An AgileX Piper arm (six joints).
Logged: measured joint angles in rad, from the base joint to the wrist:
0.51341, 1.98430, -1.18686, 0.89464, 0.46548, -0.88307
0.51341, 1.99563, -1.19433, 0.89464, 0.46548, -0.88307
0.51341, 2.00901, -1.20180, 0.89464, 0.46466, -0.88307
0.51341, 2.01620, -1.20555, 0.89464, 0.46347, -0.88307
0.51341, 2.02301, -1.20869, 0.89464, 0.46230, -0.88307
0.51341, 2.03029, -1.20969, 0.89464, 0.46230, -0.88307
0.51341, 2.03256, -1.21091, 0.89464, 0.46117, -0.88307
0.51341, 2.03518, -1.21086, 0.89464, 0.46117, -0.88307
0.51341, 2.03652, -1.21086, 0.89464, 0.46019, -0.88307
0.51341, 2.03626, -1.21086, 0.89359, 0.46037, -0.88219
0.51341, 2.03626, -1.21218, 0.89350, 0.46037, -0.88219
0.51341, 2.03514, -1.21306, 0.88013, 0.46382, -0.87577
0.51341, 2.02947, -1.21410, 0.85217, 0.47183, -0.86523
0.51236, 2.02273, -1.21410, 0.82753, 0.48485, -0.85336
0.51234, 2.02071, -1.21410, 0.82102, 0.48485, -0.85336
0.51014, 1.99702, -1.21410, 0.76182, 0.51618, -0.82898
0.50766, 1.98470, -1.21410, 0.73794, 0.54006, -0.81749
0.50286, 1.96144, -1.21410, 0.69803, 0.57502, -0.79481
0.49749, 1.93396, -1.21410, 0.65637, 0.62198, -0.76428
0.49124, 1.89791, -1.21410, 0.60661, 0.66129, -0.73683
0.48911, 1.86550, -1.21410, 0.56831, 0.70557, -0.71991
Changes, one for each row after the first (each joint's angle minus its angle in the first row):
0.00000, 0.01133, -0.00747, 0.00000, 0.00000, 0.00000
0.00000, 0.02471, -0.01494, 0.00000, -0.00082, 0.00000
0.00000, 0.03190, -0.01869, 0.00000, -0.00201, 0.00000
0.00000, 0.03871, -0.02183, 0.00000, -0.00318, 0.00000
0.00000, 0.04599, -0.02283, 0.00000, -0.00318, 0.00000
0.00000, 0.04826, -0.02405, 0.00000, -0.00431, 0.00000
0.00000, 0.05088, -0.02400, 0.00000, -0.00431, 0.00000
0.00000, 0.05222, -0.02400, 0.00000, -0.00529, 0.00000
0.00000, 0.05196, -0.02400, -0.00105, -0.00511, 0.00088
0.00000, 0.05196, -0.02532, -0.00114, -0.00511, 0.00088
0.00000, 0.05084, -0.02620, -0.01451, -0.00166, 0.00730
0.00000, 0.04517, -0.02724, -0.04247, 0.00635, 0.01784
-0.00105, 0.03843, -0.02724, -0.06711, 0.01937, 0.02971
-0.00107, 0.03641, -0.02724, -0.07362, 0.01937, 0.02971
-0.00327, 0.01272, -0.02724, -0.13282, 0.05070, 0.05409
-0.00575, 0.00040, -0.02724, -0.15670, 0.07458, 0.06558
-0.01055, -0.02286, -0.02724, -0.19661, 0.10954, 0.08826
-0.01592, -0.05034, -0.02724, -0.23827, 0.15650, 0.11879
-0.02217, -0.08639, -0.02724, -0.28803, 0.19581, 0.14624
-0.02430, -0.11880, -0.02724, -0.32633, 0.24009, 0.16316

